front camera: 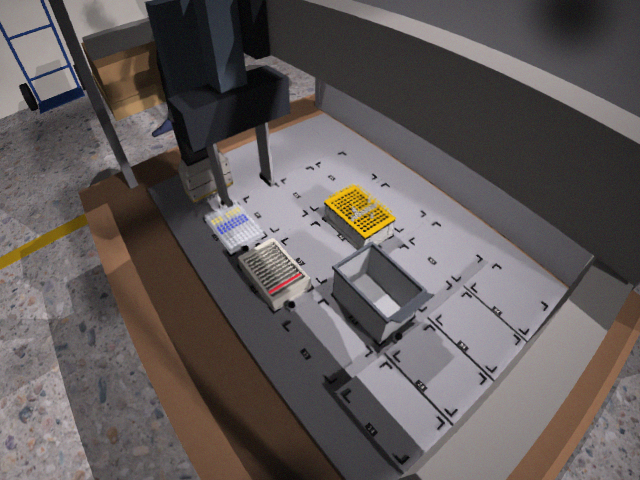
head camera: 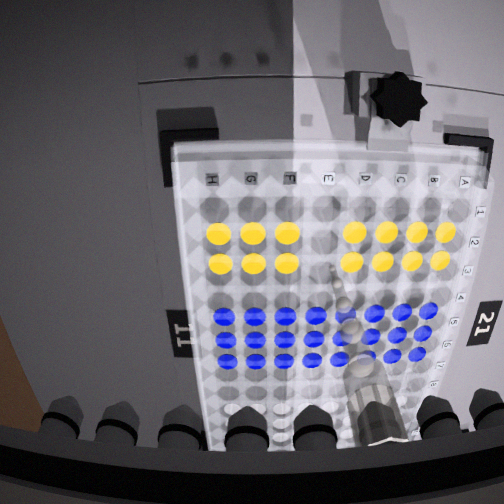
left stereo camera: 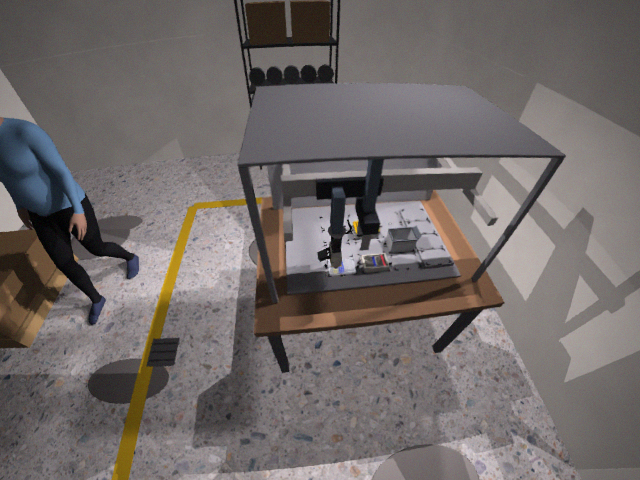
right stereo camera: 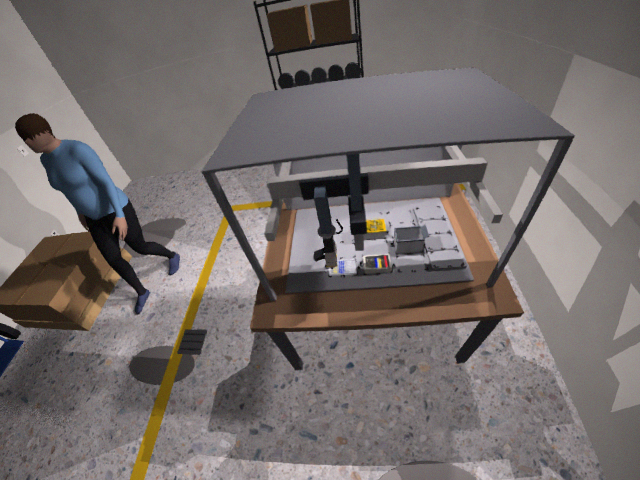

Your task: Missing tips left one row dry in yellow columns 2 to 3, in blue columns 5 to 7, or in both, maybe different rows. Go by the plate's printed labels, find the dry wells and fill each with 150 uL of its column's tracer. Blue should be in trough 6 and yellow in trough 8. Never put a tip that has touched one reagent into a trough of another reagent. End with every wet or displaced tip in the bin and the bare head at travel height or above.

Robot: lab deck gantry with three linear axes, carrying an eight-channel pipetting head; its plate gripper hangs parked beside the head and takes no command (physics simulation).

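Observation:
The plate [front camera: 253, 238] [head camera: 280, 152] lies under the head's front. In the head view, yellow wells [head camera: 287, 233] fill columns 2 and 3 except row E, which looks dry. Blue wells [head camera: 285, 316] show in all rows of columns 5 to 7, a few behind the tip. One clear tip [head camera: 352, 327] sits on a nozzle; its end appears near E3, height unclear. The other nozzles in view are bare. The trough block [front camera: 290, 296] is beside the plate; yellow, blue and red strips show in the right stereo view. My parked gripper [front camera: 247, 191] is open and empty, its paddles apart.
The grey bin [front camera: 356, 310] [left stereo camera: 404, 244] [right stereo camera: 410, 245] stands beside the trough block. The yellow-topped tip rack [front camera: 346, 229] stands behind, with some tips in it. A black clamp knob [head camera: 399, 99] is at the plate's edge. A person [left stereo camera: 43, 170] [right stereo camera: 85, 175] is left of the bench.

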